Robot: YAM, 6 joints.
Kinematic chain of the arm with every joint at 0, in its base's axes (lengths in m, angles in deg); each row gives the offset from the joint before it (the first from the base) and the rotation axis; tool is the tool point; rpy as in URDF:
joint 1: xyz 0 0 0.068 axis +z
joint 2: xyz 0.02 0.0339 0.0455 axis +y
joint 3: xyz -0.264 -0.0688 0 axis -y
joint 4: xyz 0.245 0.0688 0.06 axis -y
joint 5: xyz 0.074 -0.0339 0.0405 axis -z
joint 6: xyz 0.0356 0 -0.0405 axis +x
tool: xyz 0 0 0 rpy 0 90 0
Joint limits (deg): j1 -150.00..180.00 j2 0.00..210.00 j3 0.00..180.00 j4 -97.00..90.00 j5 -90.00..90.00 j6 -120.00..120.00
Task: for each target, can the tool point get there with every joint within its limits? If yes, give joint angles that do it. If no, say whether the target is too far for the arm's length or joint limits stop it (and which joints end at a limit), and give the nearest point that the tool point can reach.
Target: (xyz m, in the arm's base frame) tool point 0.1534 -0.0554 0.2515
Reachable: yes | joints -18.84 34.92 23.02 0.70 4.70 -45.22
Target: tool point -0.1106 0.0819 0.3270
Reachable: yes | joints 132.56 36.85 44.34 -29.13 -47.09 -17.59
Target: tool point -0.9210 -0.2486 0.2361
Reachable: no: too far | nearest point -0.5802 -0.1566 0.1917 | short by 0.356 m
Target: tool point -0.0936 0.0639 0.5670
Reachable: yes | joints -49.59 28.52 83.20 29.23 56.98 57.27
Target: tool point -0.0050 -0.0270 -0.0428
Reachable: yes | joints 84.88 187.86 30.41 -37.98 -4.09 101.40
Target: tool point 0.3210 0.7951 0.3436
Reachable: no: too far | nearest point 0.2334 0.5781 0.2793 | short by 0.243 m
